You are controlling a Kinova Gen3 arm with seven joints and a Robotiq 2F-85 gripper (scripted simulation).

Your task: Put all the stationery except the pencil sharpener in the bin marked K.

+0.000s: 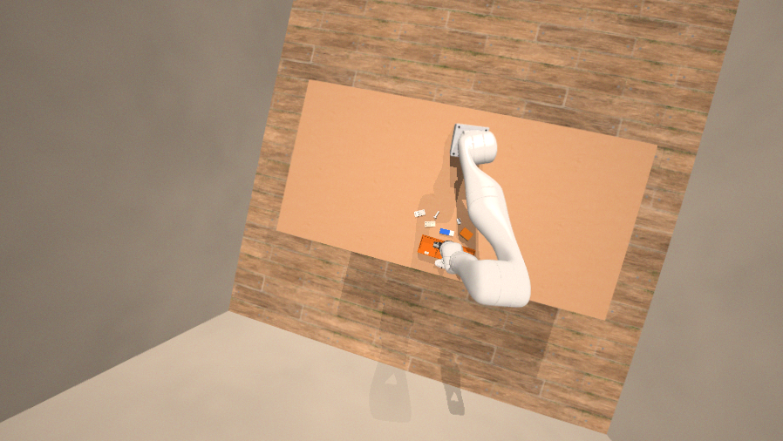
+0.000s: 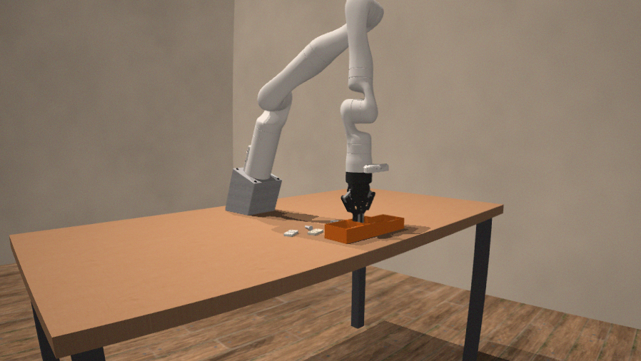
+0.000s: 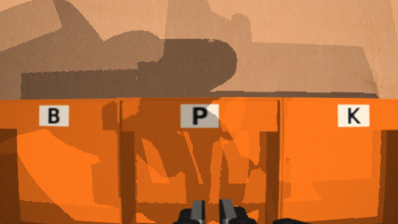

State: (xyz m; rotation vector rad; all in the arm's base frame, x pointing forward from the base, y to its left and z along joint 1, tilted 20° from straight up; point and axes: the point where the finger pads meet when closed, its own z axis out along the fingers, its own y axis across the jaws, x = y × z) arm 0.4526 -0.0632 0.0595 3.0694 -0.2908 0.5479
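Now: the tray 30 mm ahead of my hand and 20 mm below it. Round my hand: orange flat pad (60 mm behind, 90 mm to the left, 30 mm below); pencil sharpener (120 mm behind, 50 mm to the left, 30 mm below); blue eraser (60 mm behind, 10 mm to the left, 30 mm below).
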